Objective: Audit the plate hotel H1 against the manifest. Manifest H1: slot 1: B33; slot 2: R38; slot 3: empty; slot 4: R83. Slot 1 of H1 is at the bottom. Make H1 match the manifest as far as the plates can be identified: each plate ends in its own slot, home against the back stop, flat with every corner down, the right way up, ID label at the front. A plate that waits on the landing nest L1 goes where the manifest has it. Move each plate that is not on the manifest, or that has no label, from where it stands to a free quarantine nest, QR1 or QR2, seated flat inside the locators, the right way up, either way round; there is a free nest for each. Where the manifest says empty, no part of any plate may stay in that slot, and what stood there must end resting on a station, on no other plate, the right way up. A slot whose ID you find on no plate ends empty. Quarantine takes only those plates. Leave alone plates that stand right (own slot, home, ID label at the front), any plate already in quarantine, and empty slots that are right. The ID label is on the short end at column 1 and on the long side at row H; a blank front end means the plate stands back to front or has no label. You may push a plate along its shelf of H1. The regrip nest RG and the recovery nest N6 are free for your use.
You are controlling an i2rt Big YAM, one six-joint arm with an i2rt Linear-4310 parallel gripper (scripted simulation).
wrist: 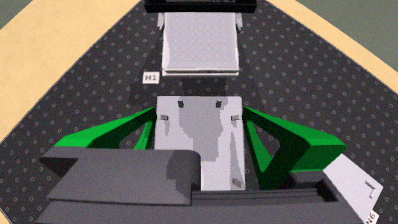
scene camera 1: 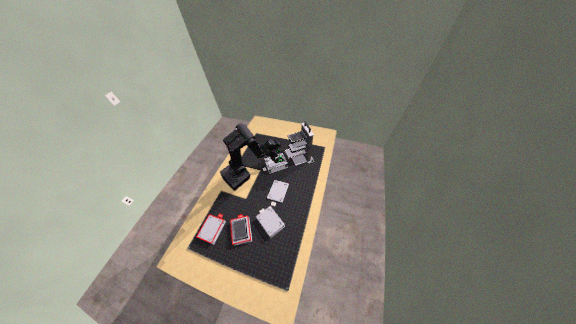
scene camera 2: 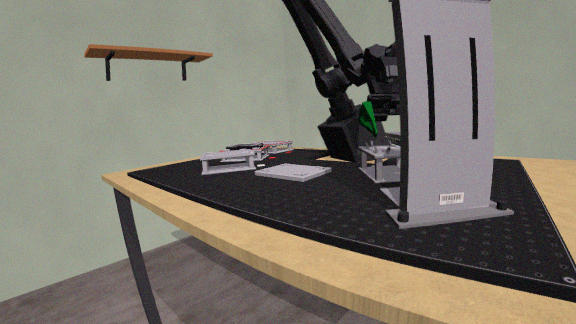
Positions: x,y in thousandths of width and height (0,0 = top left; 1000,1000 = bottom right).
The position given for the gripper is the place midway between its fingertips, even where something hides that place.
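Note:
Visible: the gripper (scene camera 2: 690,418), which the wrist view shows too, as the gripper (wrist: 501,498). A pale plate (wrist: 489,208) is visible as well.

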